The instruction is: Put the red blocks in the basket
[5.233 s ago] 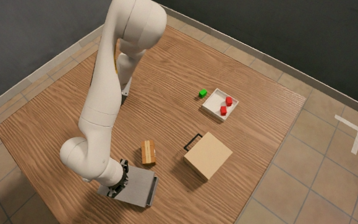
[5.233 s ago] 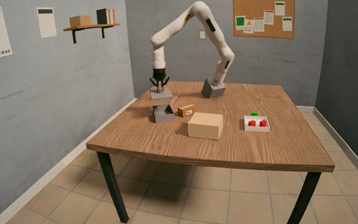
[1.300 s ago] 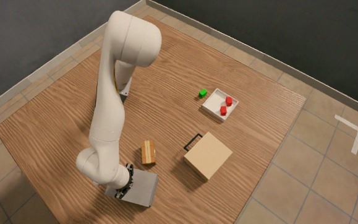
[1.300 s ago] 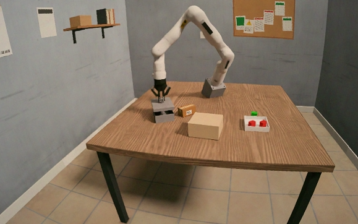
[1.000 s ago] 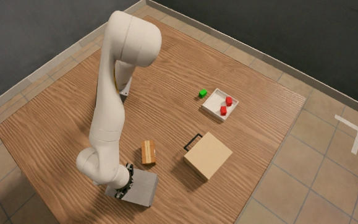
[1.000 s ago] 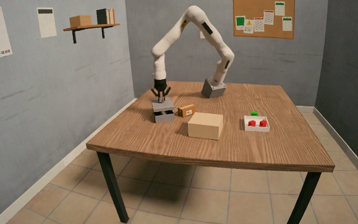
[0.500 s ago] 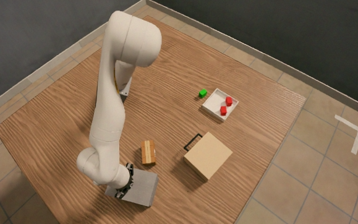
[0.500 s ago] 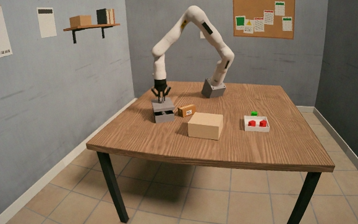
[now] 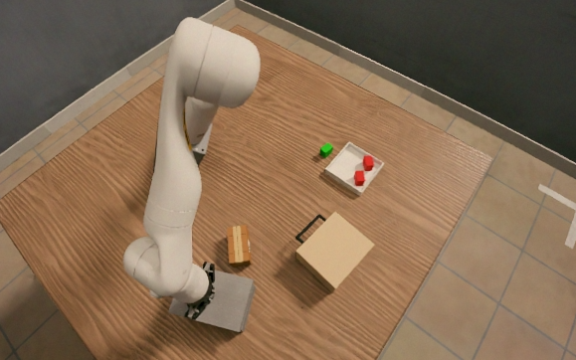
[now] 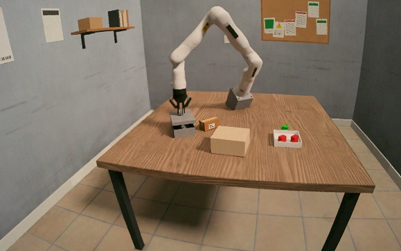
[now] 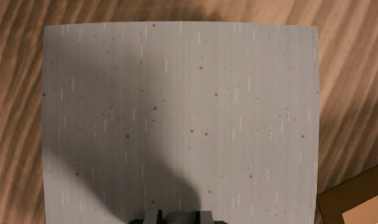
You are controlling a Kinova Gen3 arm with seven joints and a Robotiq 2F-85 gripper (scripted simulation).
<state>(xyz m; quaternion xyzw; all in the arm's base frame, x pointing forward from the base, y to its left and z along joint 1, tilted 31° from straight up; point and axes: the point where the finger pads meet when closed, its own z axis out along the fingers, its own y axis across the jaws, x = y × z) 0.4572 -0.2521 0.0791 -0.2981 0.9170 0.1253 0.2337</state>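
The grey metal box is 100 mm below my hand. From my hand the other things lie so: grey lid (30 mm below); blue block (70 mm behind, 120 mm to the left, 100 mm below); brown cardboard box (90 mm behind, 130 mm to the left, 90 mm below).
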